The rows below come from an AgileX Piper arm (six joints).
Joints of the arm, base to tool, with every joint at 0 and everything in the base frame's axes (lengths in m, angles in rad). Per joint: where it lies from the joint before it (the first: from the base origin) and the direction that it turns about. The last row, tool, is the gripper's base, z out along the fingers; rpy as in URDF.
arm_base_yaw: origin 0.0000 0.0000 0.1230 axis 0 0 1
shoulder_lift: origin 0.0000 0.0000 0.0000 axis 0 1 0
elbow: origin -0.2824 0.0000 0.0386 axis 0 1 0
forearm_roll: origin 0.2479 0.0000 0.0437 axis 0.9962 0 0.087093
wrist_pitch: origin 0.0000 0.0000 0.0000 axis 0 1 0
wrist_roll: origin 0.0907 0.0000 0.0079 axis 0.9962 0 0.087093
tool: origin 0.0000 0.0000 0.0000 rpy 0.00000 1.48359 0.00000
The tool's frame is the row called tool.
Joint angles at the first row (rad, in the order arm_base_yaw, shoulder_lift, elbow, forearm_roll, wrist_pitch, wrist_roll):
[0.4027, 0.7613, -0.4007, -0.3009, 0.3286, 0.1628]
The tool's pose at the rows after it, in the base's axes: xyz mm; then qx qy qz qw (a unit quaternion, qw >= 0):
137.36 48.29 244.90 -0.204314 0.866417 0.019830 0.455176
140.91 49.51 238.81 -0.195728 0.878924 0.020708 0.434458
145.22 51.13 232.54 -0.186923 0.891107 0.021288 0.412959
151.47 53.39 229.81 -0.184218 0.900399 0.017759 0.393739
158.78 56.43 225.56 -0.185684 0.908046 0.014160 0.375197
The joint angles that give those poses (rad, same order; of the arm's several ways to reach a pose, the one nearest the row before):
[0.4027, 0.7755, -0.4007, -0.3009, 0.3556, 0.1699]
[0.4027, 0.8120, -0.4007, -0.3009, 0.3663, 0.1954]
[0.4027, 0.8546, -0.4029, -0.3010, 0.3743, 0.2214]
[0.4027, 0.9017, -0.4211, -0.3010, 0.3890, 0.2308]
[0.4027, 0.9565, -0.4373, -0.3009, 0.3916, 0.2330]

